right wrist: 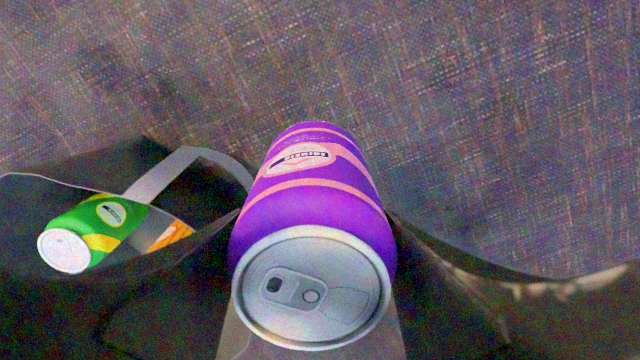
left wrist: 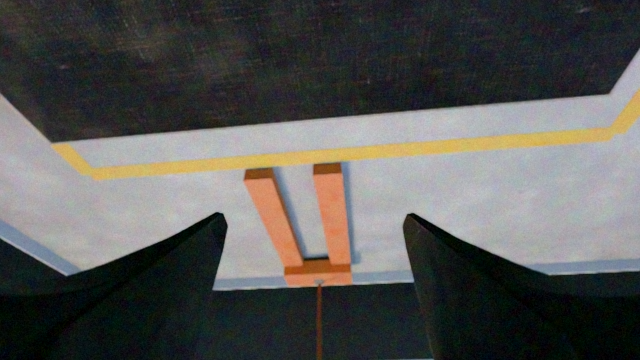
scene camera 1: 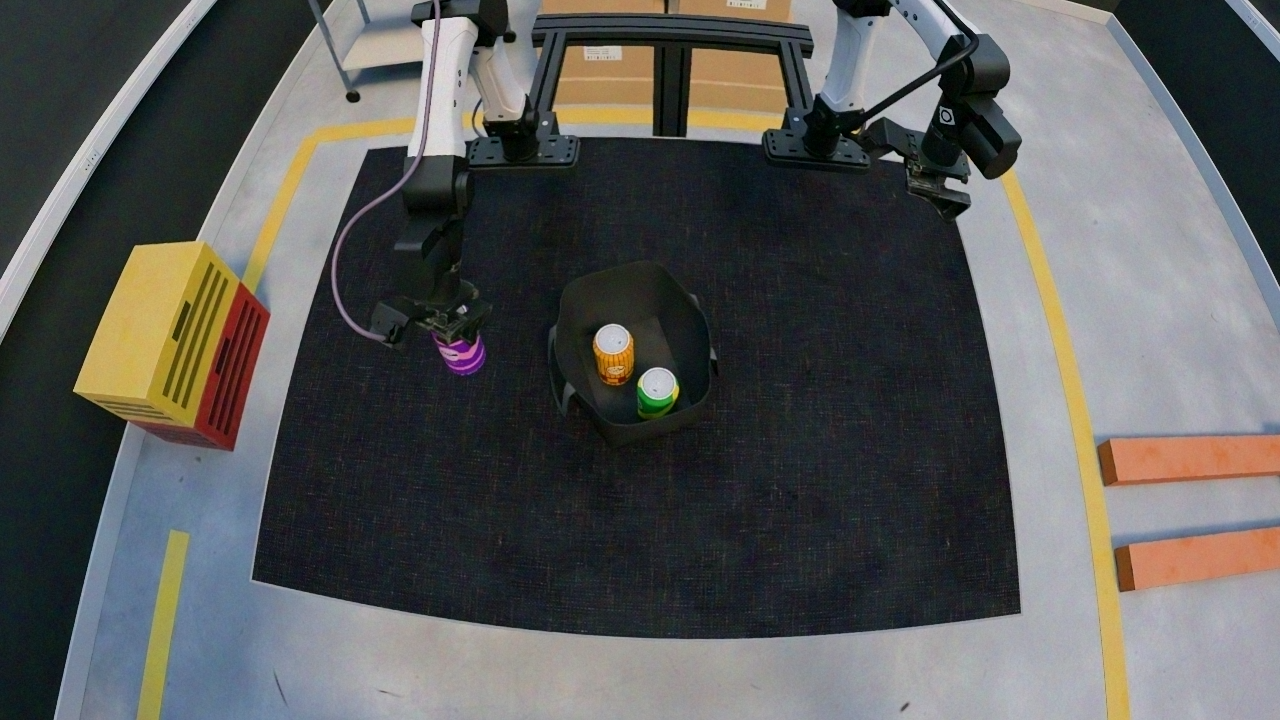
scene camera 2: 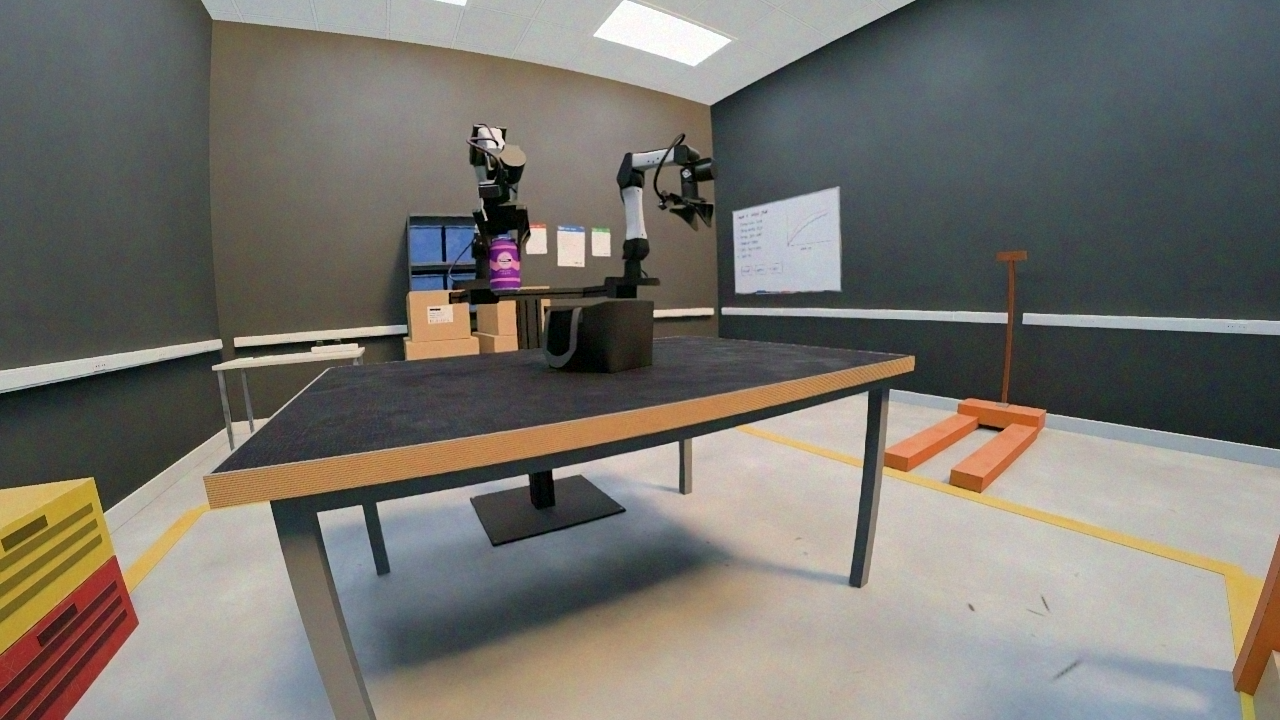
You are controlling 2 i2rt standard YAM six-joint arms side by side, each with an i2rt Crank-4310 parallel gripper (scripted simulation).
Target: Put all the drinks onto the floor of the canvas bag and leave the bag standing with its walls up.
Labels:
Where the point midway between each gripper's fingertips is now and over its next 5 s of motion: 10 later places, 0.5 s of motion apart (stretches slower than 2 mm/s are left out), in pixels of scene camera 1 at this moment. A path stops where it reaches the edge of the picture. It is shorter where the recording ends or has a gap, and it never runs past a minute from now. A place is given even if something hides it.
The left gripper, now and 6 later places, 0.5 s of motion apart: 943, 203; 951, 220; 947, 236; 930, 234; 906, 207; 913, 198; 913, 197
The right gripper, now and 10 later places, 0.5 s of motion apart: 455, 336; 463, 332; 486, 322; 508, 312; 511, 310; 518, 308; 546, 297; 571, 284; 571, 285; 595, 275; 619, 266

